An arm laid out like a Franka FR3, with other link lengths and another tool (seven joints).
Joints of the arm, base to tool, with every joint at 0 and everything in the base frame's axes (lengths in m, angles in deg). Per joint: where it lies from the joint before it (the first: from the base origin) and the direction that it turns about. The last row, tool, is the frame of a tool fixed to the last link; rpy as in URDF.
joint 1: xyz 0 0 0.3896 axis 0 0 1
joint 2: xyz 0 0 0 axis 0 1 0
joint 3: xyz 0 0 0.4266 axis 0 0 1
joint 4: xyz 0.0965 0 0 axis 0 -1 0
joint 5: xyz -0.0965 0 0.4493 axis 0 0 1
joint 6: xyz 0 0 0 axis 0 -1 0
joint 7: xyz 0.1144 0 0 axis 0 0 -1
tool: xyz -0.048 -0.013 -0.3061 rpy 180 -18.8 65.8
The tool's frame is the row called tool.
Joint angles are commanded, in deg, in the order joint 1, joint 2, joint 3, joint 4, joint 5, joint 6, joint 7. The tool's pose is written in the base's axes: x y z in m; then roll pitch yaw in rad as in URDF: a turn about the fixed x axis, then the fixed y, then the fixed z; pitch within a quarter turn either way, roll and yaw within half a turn. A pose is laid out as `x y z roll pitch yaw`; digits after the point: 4 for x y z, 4 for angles.
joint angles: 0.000, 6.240, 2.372, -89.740, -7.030, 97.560, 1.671
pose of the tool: 0.6754 -0.0205 0.5516 3.0642 -0.2332 1.1963
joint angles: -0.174, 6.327, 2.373, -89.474, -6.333, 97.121, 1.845
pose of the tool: 0.6742 -0.0190 0.5520 3.0732 -0.2426 1.1860
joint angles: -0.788, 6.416, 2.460, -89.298, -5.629, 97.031, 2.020
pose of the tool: 0.6744 -0.0215 0.5519 3.0783 -0.2541 1.1711
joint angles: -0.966, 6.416, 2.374, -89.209, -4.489, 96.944, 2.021
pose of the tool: 0.6740 -0.0188 0.5519 3.0867 -0.2720 1.1622
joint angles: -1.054, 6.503, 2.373, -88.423, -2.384, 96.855, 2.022
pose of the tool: 0.6768 -0.0090 0.5571 3.0928 -0.3097 1.1554
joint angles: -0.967, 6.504, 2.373, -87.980, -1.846, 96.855, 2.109
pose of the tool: 0.6786 -0.0051 0.5610 3.0896 -0.3215 1.1556
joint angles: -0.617, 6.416, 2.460, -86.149, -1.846, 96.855, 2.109
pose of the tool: 0.6857 0.0002 0.5792 3.0576 -0.3357 1.1734
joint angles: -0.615, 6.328, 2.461, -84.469, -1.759, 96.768, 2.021
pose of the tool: 0.6913 0.0007 0.5961 3.0298 -0.3489 1.1841
